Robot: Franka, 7 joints.
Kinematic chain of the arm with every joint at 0, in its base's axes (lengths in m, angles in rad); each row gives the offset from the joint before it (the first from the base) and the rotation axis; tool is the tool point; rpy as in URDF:
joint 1: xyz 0 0 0.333 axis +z
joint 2: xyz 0 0 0 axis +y
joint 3: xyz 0 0 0.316 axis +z
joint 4: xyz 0.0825 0 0 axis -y
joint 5: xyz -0.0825 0 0.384 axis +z
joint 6: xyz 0 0 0 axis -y
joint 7: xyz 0.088 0 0 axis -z
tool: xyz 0 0 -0.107 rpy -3.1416 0 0
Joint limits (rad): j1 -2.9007..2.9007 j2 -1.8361..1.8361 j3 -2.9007..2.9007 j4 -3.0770..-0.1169 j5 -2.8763..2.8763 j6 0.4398..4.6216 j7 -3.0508..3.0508
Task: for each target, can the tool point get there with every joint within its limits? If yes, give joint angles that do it. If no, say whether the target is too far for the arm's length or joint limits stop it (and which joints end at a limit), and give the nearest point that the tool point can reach.
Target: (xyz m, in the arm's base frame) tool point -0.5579 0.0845 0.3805
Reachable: yes | joints 2.4377 0.4589 0.3515 -1.9423 -1.5168 3.9201 1.8650
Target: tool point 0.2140 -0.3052 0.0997
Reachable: yes | joints -1.8158 0.5184 0.7026 -2.5837 -0.7249 2.4876 2.5539
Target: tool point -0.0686 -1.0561 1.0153
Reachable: no: too far | nearest point -0.0467 -0.7195 0.7979 | short by 0.401 m
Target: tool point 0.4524 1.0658 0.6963
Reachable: no: too far | nearest point 0.3198 0.7535 0.5898 | short by 0.356 m
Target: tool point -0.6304 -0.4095 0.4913
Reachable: yes | joints 0.9620 -1.2502 1.3923 -0.7869 2.0885 1.0630 2.1714
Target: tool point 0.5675 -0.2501 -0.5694
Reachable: no: too far | nearest point 0.4607 -0.2030 -0.3130 | short by 0.282 m
